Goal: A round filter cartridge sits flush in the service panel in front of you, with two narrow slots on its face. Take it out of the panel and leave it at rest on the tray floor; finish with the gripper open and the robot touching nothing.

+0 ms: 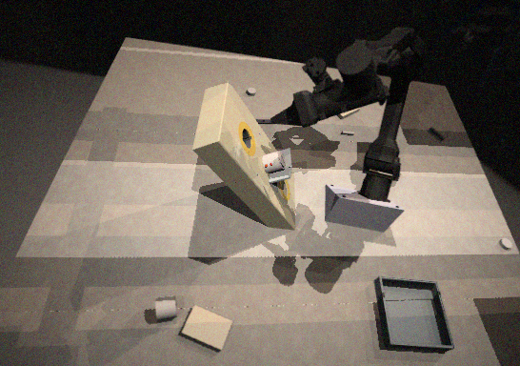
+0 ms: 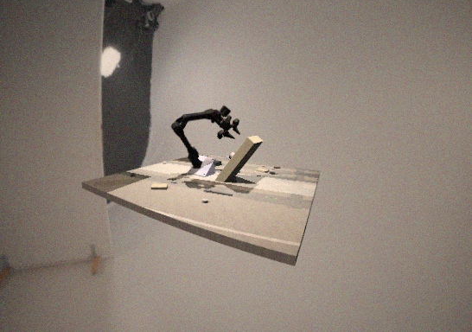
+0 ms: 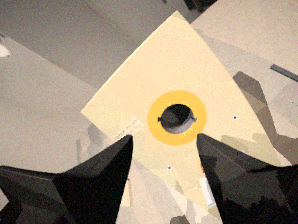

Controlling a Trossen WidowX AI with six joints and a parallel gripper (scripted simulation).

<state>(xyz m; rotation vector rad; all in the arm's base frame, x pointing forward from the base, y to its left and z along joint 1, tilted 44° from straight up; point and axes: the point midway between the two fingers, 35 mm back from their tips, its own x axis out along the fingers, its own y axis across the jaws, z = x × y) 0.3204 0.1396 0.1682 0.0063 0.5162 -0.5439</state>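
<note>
Right now my gripper tip is 14 cm above the pale round filter cartridge and 3 cm past it. Round my gripper tip: cream service panel (15 cm below, 2 cm ahead); then blue-grey tray (37 cm behind, 30 cm to the left, 29 cm below).
</note>
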